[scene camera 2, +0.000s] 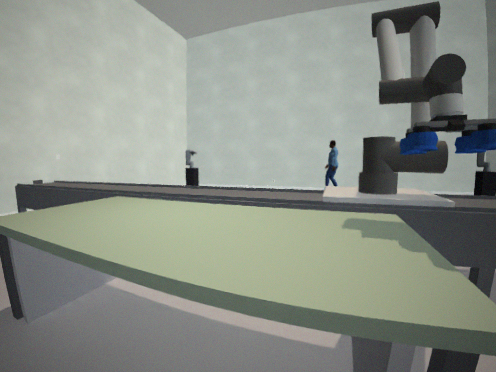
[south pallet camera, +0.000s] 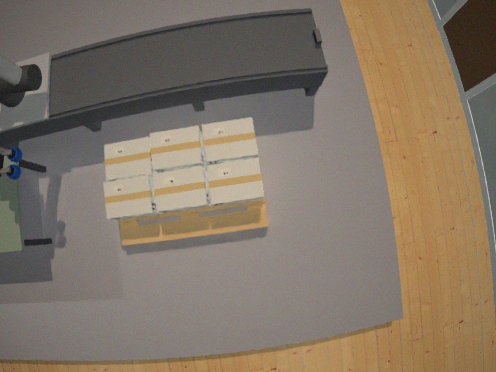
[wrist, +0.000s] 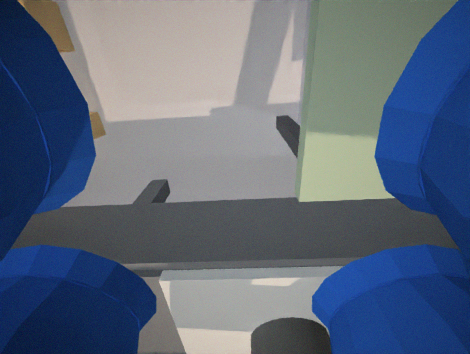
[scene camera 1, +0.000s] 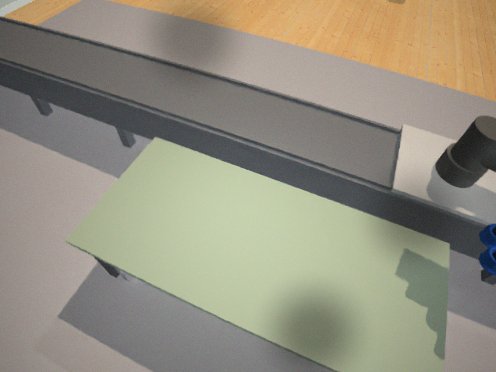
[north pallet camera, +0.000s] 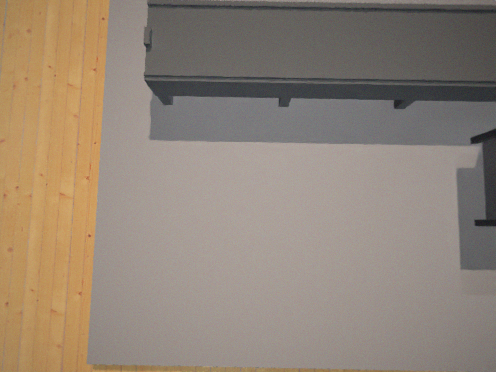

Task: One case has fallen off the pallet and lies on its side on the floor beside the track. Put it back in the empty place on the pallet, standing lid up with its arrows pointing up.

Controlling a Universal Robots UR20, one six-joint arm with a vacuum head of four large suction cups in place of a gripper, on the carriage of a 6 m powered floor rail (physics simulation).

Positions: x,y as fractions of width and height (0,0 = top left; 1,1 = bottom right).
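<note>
There's a wooden pallet (south pallet camera: 0.39,0.61), but it's out of frame in scene camera 1, and in scene camera 2 the pallet is out of frame as well. You'd also see the suction head (wrist: 0.12,0.42).
</note>
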